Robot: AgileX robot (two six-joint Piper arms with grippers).
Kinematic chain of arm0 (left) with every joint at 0, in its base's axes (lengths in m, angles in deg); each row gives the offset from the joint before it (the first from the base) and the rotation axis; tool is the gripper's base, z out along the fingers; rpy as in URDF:
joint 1: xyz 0 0 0.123 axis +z
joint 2: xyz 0 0 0 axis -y
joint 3: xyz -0.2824 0 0.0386 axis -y
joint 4: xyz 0.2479 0 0.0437 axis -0.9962 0 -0.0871
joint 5: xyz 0 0 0 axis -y
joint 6: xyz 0.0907 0 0.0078 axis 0.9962 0 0.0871
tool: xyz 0 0 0 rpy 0 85 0
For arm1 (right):
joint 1: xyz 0 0 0.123 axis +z
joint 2: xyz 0 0 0 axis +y
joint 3: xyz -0.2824 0 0.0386 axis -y
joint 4: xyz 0.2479 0 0.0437 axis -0.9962 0 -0.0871
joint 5: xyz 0 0 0 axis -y
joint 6: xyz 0.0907 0 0.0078 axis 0.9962 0 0.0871
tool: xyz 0 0 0 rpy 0 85 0
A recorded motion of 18 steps. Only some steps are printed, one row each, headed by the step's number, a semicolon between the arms.
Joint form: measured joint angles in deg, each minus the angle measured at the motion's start. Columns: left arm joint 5, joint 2, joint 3, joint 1, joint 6, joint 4; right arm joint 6, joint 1, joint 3, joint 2, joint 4, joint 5.
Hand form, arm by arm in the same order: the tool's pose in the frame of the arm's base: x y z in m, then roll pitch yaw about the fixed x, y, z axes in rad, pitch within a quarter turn. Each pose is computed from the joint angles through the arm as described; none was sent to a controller.
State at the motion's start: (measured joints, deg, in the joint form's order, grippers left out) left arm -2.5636 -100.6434 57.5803 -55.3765 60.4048 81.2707; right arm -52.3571 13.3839 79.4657 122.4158 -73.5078 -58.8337
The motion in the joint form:
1: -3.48 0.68 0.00 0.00 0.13 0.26; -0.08 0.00 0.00 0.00 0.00 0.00
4: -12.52 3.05 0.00 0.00 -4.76 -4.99; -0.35 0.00 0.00 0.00 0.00 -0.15
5: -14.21 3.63 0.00 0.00 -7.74 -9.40; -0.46 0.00 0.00 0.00 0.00 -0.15
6: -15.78 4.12 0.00 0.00 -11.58 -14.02; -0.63 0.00 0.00 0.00 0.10 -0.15
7: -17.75 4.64 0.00 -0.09 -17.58 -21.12; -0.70 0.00 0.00 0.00 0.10 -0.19
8: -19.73 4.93 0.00 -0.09 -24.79 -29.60; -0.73 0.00 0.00 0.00 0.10 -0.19
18: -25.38 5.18 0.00 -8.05 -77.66 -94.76; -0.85 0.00 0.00 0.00 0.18 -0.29
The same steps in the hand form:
1: 0.2026 -0.3103 0.2035 -2.6362 0.7896 2.7045; 0.3900 0.1696 0.1574 2.1460 0.3567 -2.9908
4: 0.1868 -0.3113 0.2169 -2.5373 0.7456 2.6464; 0.3898 0.1697 0.1575 2.1454 0.3598 -2.9867
5: 0.1835 -0.3099 0.2188 -2.5542 0.7386 2.5995; 0.3898 0.1697 0.1575 2.1458 0.3614 -2.9856
6: 0.1805 -0.3081 0.2199 -2.5690 0.7217 2.5648; 0.3897 0.1696 0.1574 2.1479 0.3640 -2.9822
7: 0.1768 -0.3054 0.2198 -2.6016 0.6913 2.5154; 0.3896 0.1697 0.1574 2.1477 0.3648 -2.9811
8: 0.1745 -0.3015 0.2174 -2.6515 0.6493 2.4650; 0.3896 0.1697 0.1574 2.1478 0.3652 -2.9808
18: 0.1578 -0.2931 0.2041 3.0853 0.5283 2.1409; 0.3894 0.1697 0.1574 2.1484 0.3665 -2.9774

